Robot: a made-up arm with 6 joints.
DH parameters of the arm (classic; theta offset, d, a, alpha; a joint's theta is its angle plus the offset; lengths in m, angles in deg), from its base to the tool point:
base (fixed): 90 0.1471 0 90
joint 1: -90 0.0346 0.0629 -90
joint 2: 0 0.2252 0.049 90
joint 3: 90 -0.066 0.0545 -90
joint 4: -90 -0.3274 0.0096 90
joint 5: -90 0.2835 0.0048 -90
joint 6: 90 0.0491 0.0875 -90
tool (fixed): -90 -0.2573 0 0
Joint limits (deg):
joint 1: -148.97..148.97
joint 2: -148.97..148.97
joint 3: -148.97..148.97
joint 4: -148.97..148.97
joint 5: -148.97..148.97
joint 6: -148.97..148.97
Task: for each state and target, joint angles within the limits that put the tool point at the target. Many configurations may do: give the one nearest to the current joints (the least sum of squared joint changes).
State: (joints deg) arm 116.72 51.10 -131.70 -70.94 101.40 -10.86
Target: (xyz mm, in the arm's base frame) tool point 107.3 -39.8 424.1
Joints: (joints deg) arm 74.11 50.48 -138.24 -55.37 127.69 11.56
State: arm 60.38 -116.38 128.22 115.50 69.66 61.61
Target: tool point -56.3 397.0 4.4
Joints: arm 35.03 -143.21 148.97 120.05 81.61 53.93
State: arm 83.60 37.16 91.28 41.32 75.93 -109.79
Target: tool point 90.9 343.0 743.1
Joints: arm 111.06 33.40 89.00 54.78 58.50 -140.61
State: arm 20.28 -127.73 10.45 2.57 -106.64 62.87
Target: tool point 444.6 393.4 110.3
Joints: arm 8.07 -110.59 21.47 -3.52 -98.37 49.14
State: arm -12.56 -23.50 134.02 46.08 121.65 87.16
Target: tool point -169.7 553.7 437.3
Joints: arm 20.85 -24.49 138.20 35.43 141.85 120.92
